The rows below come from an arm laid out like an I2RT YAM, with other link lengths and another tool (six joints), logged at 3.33 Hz.
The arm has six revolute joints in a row. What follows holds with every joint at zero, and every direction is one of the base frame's.
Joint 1 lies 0.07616 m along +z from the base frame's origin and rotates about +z.
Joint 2 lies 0.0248 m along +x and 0.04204 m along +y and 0.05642 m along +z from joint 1 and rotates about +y.
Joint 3 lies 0.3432 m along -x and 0.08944 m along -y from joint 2 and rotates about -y.
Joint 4 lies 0.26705 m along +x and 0.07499 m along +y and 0.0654 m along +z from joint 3 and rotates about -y.
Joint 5 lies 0.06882 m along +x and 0.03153 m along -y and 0.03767 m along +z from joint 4 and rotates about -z.
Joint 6 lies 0.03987 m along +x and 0.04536 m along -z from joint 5 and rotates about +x.
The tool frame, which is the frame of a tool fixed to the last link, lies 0.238 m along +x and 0.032 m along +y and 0.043 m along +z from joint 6; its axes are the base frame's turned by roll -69.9, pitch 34.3 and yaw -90 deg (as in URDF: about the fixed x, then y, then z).
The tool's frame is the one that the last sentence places.
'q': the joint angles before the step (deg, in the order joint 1, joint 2, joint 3, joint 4, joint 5, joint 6). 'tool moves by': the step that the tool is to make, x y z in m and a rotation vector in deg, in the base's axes. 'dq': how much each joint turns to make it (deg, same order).
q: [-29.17, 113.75, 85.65, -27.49, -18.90, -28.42]
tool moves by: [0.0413, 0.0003, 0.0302, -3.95, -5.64, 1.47]
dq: [2.19, 1.50, 3.90, 4.45, 1.09, 0.06]
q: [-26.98, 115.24, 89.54, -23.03, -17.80, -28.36]
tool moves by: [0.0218, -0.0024, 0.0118, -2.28, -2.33, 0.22]
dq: [1.15, 1.44, 2.60, 1.94, 1.37, 0.00]
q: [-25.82, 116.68, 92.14, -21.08, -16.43, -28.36]
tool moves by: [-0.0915, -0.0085, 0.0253, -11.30, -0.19, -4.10]
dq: [-0.54, -18.01, -20.24, 6.39, 9.51, -4.94]
